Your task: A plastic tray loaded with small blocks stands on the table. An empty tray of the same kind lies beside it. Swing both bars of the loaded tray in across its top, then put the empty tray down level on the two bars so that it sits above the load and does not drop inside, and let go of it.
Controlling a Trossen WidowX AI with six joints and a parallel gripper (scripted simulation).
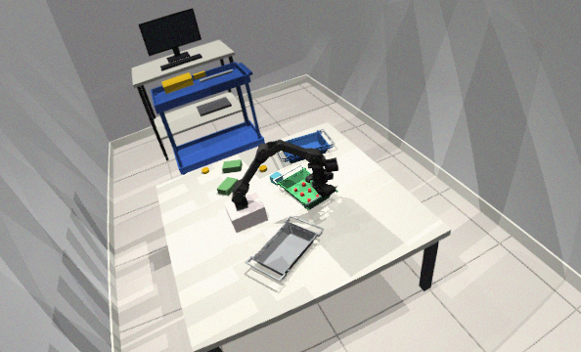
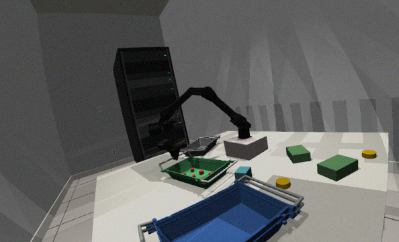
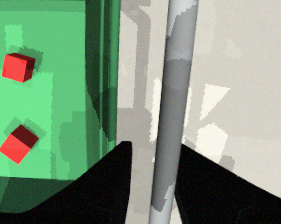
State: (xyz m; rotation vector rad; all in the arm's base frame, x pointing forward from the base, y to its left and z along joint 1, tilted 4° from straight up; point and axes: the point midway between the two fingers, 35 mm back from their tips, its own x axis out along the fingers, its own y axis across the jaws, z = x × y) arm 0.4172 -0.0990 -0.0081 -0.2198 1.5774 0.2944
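Now: gripper tip 34 cm to the right of the teal cube, 17 cm past it and 5 cm above it. From my gripper tip the other things lie so: grey tray: 27 cm behind, 24 cm to the right, 3 cm below.
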